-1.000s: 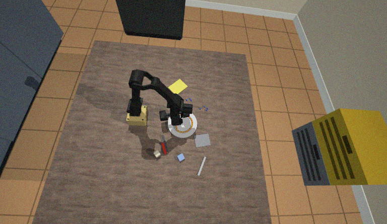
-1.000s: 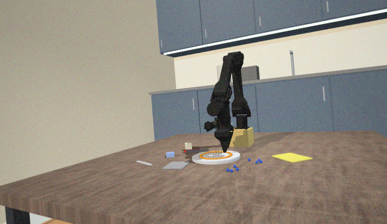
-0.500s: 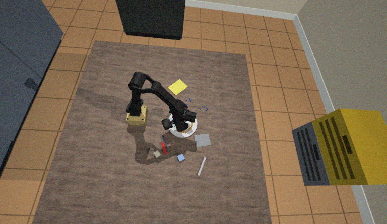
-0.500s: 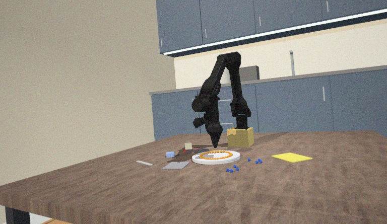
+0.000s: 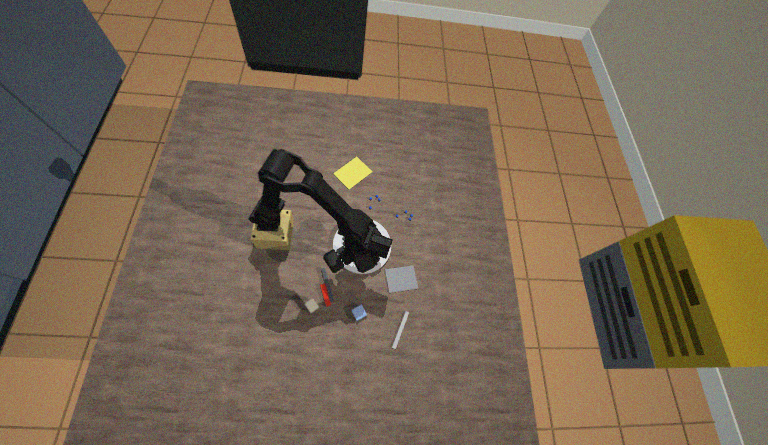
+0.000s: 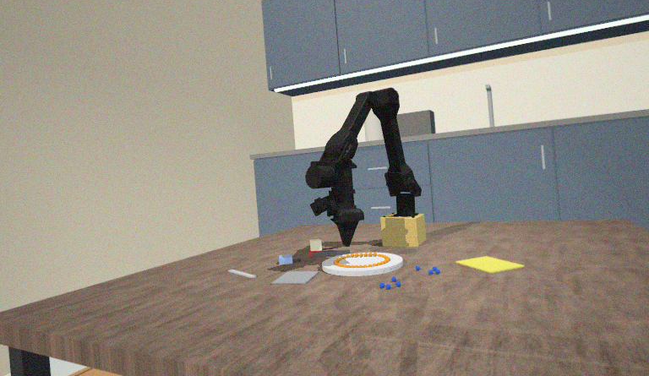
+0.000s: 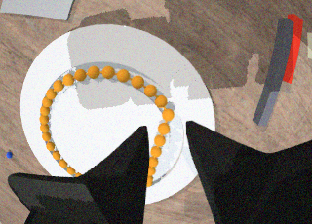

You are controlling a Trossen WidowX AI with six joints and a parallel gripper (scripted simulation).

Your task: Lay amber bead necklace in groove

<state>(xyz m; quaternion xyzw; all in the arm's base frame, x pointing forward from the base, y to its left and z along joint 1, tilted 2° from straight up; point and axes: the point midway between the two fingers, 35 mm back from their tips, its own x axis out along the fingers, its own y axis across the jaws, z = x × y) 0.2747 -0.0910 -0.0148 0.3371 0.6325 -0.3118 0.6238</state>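
My gripper tip is now 8 cm past the red stick, 10 cm to the left of it and 4 cm above it. Also, from my gripper tip: cream cube 12 cm behind, 16 cm to the right, 3 cm below; light blue cube 3 cm ahead, 17 cm to the right, 3 cm below; grey square tile 17 cm ahead, 6 cm to the right, 4 cm below.
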